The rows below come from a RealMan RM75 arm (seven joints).
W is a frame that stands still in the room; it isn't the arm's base.
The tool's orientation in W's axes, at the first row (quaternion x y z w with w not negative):
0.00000, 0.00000, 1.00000, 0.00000
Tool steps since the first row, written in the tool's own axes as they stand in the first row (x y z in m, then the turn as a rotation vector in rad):
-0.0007, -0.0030, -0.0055, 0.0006, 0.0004, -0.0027
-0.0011, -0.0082, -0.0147, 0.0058, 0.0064, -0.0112
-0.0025, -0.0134, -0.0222, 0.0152, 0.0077, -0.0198
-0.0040, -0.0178, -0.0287, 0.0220, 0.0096, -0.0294
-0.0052, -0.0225, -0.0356, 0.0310, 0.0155, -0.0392
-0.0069, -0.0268, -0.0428, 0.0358, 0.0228, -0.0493
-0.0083, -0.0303, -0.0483, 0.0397, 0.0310, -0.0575
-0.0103, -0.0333, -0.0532, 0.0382, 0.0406, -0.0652
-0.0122, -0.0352, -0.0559, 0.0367, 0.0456, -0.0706
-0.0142, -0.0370, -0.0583, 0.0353, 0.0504, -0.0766
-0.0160, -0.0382, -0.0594, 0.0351, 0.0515, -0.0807
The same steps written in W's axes. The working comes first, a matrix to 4 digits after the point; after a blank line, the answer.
The tool's axes in the first row as the columns of a matrix, in W's axes (used below as rounded here):
-1.0000, 0.0000, 0.0000
0.0000, -1.0000, 0.0000
0.0000, 0.0000, 1.0000

0.0007, 0.0030, -0.0055, -0.0006, -0.0004, -0.0027
0.0011, 0.0082, -0.0147, -0.0058, -0.0064, -0.0112
0.0025, 0.0134, -0.0222, -0.0152, -0.0077, -0.0198
0.0040, 0.0178, -0.0287, -0.0220, -0.0096, -0.0294
0.0052, 0.0225, -0.0356, -0.0310, -0.0155, -0.0392
0.0069, 0.0268, -0.0428, -0.0358, -0.0228, -0.0493
0.0083, 0.0303, -0.0483, -0.0397, -0.0310, -0.0575
0.0103, 0.0333, -0.0532, -0.0382, -0.0406, -0.0652
0.0122, 0.0352, -0.0559, -0.0367, -0.0456, -0.0706
0.0142, 0.0370, -0.0583, -0.0353, -0.0504, -0.0766
0.0160, 0.0382, -0.0594, -0.0351, -0.0515, -0.0807

